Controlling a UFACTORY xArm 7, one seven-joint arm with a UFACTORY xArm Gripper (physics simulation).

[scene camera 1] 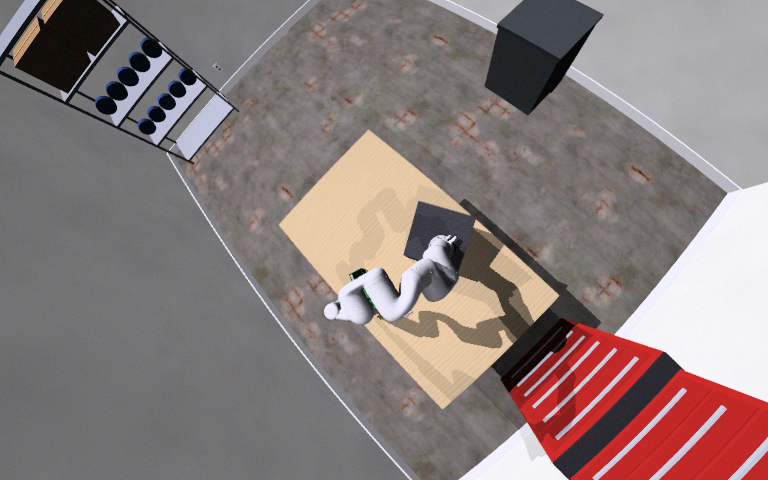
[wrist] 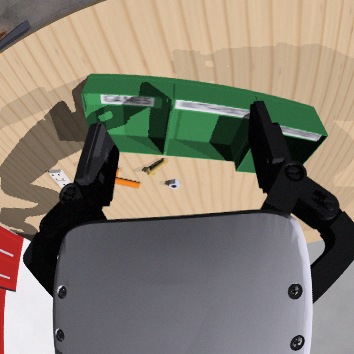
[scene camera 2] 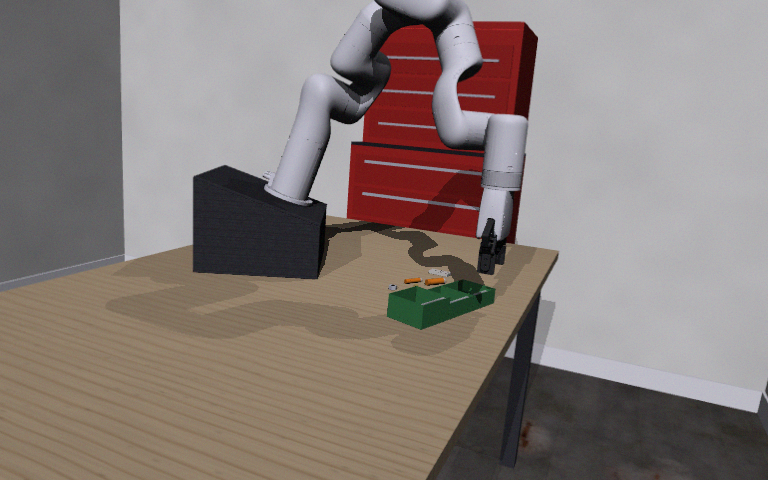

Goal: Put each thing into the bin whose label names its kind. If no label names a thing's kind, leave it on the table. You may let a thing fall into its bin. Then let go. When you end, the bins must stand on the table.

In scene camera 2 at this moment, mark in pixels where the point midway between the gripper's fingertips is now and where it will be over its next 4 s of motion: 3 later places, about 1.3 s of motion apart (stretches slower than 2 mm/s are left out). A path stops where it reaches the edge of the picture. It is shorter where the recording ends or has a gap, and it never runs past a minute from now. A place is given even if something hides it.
My gripper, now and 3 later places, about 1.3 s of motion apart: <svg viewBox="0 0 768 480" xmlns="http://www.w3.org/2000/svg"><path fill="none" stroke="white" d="M490 268L498 282L502 257L429 255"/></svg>
